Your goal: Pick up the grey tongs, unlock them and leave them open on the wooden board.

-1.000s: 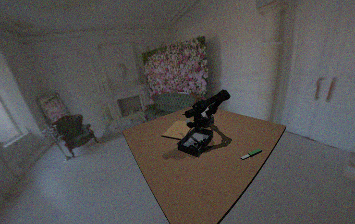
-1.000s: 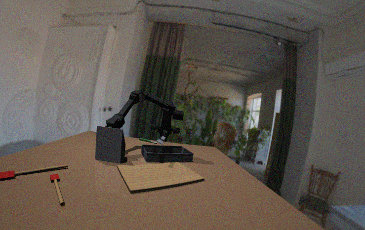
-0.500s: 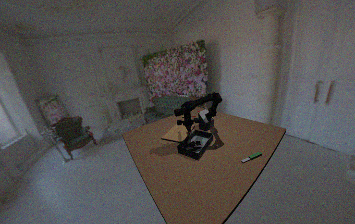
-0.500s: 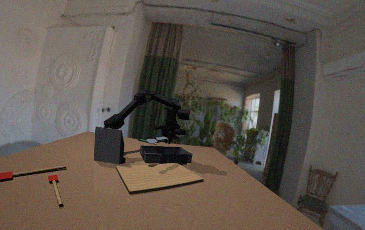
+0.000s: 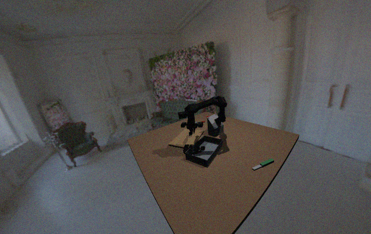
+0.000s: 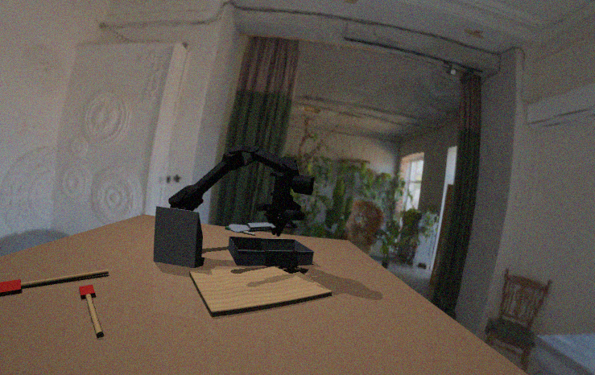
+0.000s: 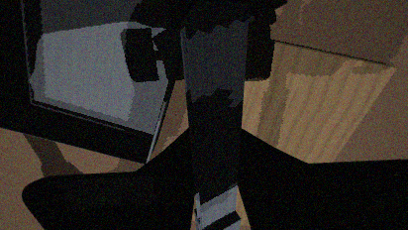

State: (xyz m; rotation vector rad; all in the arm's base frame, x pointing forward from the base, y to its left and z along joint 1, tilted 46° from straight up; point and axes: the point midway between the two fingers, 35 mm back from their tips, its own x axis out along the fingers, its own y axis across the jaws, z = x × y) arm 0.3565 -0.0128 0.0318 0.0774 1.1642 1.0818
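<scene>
The wooden board is 40 mm behind my gripper tip, 160 mm to the right of it and 120 mm below it. From my gripper tip the other things lie so: roasting tin 10 mm behind, 140 mm to the left, 100 mm below; red spatula 580 mm behind, 360 mm to the right, 120 mm below.
</scene>
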